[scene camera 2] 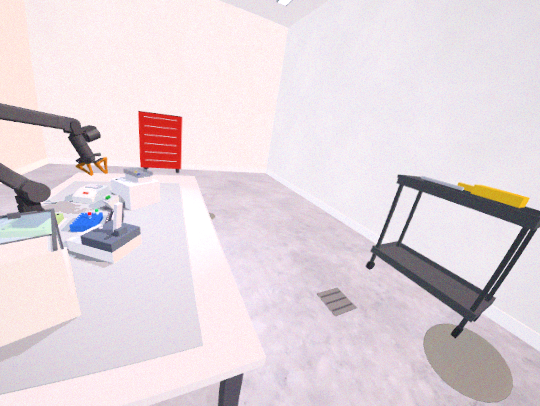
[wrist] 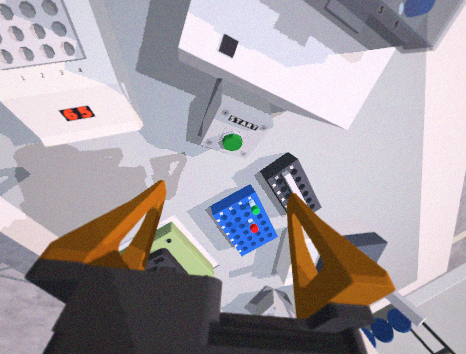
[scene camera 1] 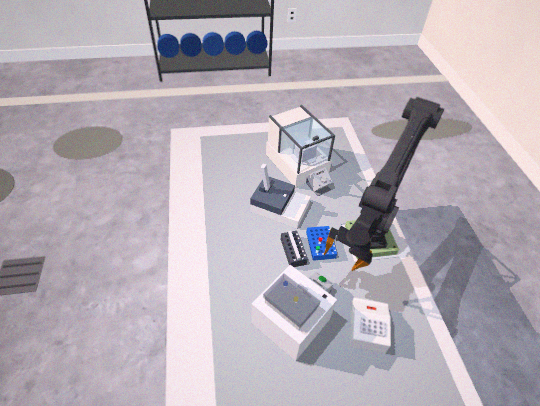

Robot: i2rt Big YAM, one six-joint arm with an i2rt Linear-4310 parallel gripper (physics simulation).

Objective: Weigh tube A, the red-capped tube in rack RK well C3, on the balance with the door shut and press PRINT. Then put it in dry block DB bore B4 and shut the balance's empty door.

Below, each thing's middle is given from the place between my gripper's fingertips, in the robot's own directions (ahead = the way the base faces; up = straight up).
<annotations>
The white box with grey lid (scene camera 1: 293, 340) is 14 cm ahead of my hand, 10 cm to the left of it and 9 cm below it. Also, from my hand: balance with glass box (scene camera 2: 45, 294): 64 cm to the right, 7 cm below, 4 cm ahead; balance button panel (wrist: 269, 301): 51 cm to the right, 14 cm below, 3 cm behind.
</annotations>
